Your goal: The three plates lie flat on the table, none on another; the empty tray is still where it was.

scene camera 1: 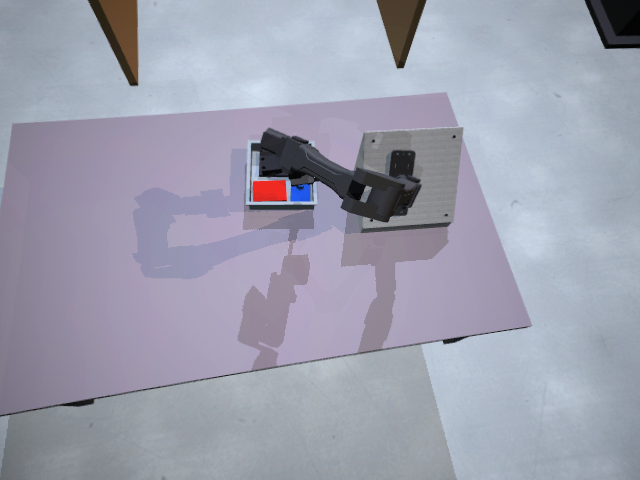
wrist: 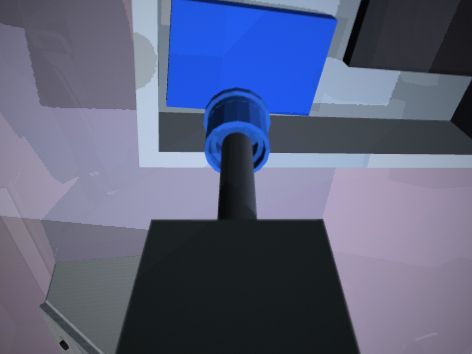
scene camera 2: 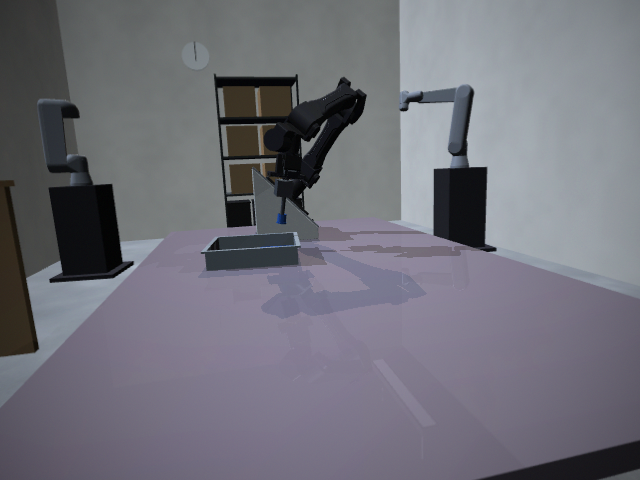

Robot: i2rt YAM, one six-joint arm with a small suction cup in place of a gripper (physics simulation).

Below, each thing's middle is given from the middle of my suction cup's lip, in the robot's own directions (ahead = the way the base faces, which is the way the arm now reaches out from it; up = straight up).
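Labels:
From my suction cup: dark grey plate (wrist: 413, 43) 14 cm to the right, 6 cm ahead, 9 cm below; red plate (scene camera 1: 263, 191) 3 cm to the right, 10 cm ahead, 9 cm below; grey tray (scene camera 1: 253, 150) 8 cm to the right, 6 cm ahead, 7 cm below; blue plate (wrist: 279, 57) 2 cm to the right, 9 cm below.

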